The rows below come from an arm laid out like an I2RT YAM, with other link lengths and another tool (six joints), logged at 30 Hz.
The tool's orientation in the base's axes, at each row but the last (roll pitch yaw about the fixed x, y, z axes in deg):
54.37 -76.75 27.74
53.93 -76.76 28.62
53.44 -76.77 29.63
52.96 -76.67 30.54
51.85 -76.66 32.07
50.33 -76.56 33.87
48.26 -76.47 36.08
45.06 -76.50 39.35
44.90 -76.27 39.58
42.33 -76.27 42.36
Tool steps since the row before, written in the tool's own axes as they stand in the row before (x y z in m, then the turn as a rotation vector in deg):
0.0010 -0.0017 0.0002 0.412 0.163 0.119
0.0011 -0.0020 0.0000 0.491 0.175 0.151
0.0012 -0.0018 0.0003 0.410 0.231 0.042
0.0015 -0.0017 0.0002 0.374 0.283 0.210
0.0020 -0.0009 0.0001 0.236 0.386 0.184
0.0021 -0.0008 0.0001 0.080 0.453 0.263
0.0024 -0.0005 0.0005 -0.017 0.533 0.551
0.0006 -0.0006 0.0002 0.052 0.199 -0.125
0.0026 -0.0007 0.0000 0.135 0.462 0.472
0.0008 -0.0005 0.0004 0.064 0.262 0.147
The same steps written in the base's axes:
0.0018 -0.0003 0.0007 -0.089 -0.049 0.447
0.0022 -0.0002 0.0007 -0.089 -0.070 0.531
0.0020 -0.0004 0.0009 -0.148 0.035 0.447
0.0019 -0.0002 0.0012 -0.223 -0.128 0.445
0.0013 0.0000 0.0018 -0.348 -0.107 0.326
0.0012 0.0001 0.0019 -0.450 -0.198 0.198
0.0009 -0.0002 0.0023 -0.571 -0.486 0.162
0.0007 -0.0002 0.0005 -0.175 0.152 0.063
0.0012 0.0003 0.0024 -0.466 -0.393 0.288
0.0006 -0.0003 0.0008 -0.257 -0.106 0.130

